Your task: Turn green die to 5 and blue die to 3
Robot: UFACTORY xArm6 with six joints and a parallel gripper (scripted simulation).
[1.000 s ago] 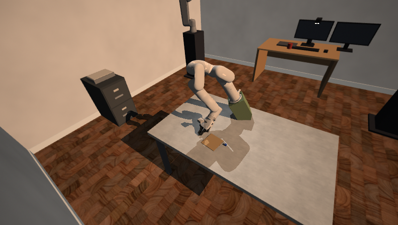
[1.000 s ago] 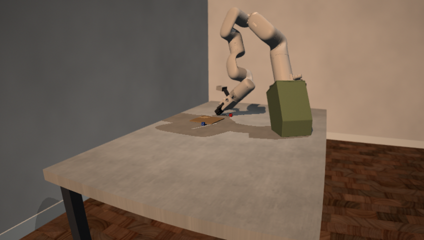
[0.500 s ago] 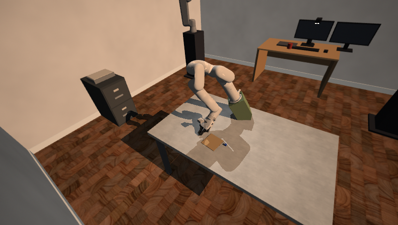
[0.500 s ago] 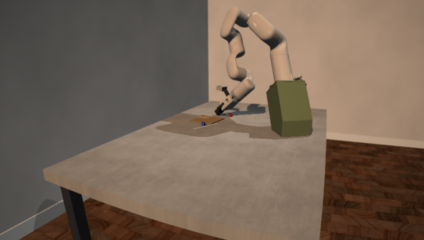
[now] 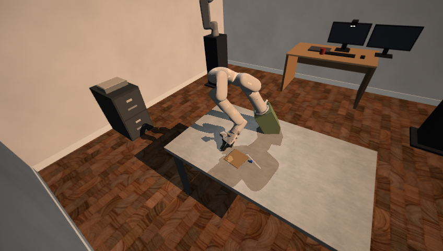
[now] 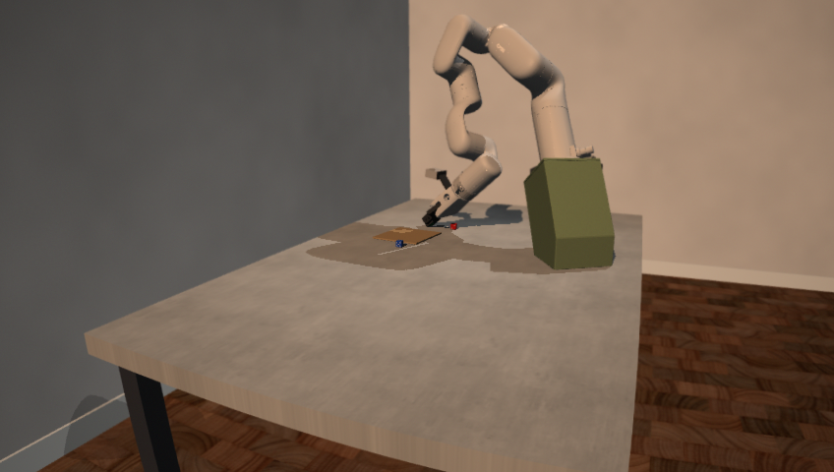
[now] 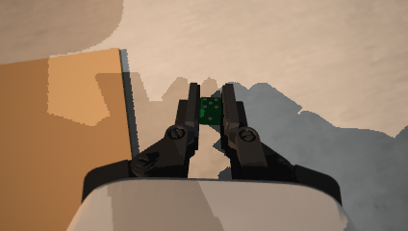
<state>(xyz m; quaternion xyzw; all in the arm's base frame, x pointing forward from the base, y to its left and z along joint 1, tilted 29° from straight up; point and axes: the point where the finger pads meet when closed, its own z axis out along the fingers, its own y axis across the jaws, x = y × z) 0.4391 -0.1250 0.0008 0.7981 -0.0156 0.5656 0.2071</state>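
Now: hand 1 cm short of the green die and 1 cm above it. Also, from my hand: blue die 25 cm to the left, 2 cm below, 2 cm behind; then tan mat 13 cm to the left, 2 cm below, 1 cm ahead; then red die 7 cm behind, 2 cm below.
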